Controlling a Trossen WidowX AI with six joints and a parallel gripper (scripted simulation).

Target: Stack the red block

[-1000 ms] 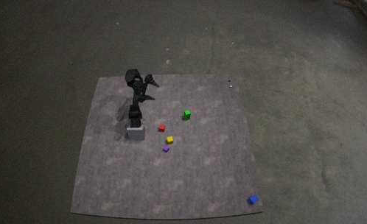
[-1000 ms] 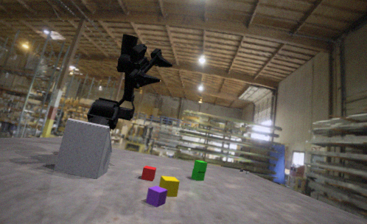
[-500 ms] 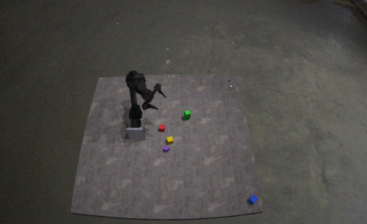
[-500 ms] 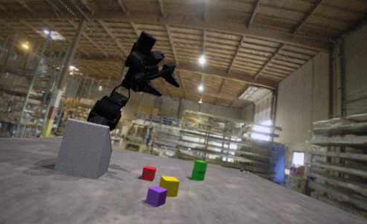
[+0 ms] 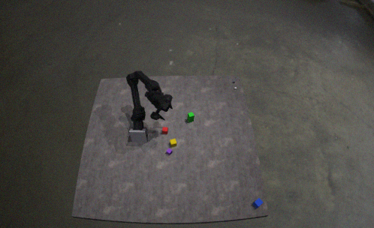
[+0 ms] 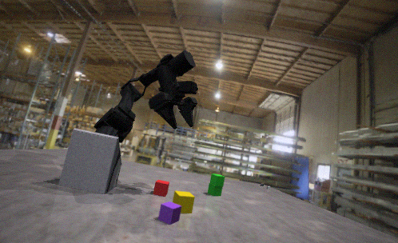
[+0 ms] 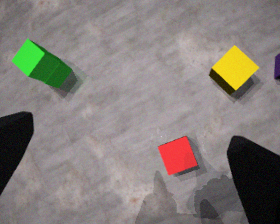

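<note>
Now: the red block 19 cm below my gripper tip and 3 cm behind it. The rest, counted from my gripper tip: purple block (19 cm below, 17 cm to the right, 1 cm ahead); blue block (61 cm ahead, 55 cm to the right, 18 cm below); yellow block (19 cm below, 10 cm to the right, 4 cm ahead).
</note>
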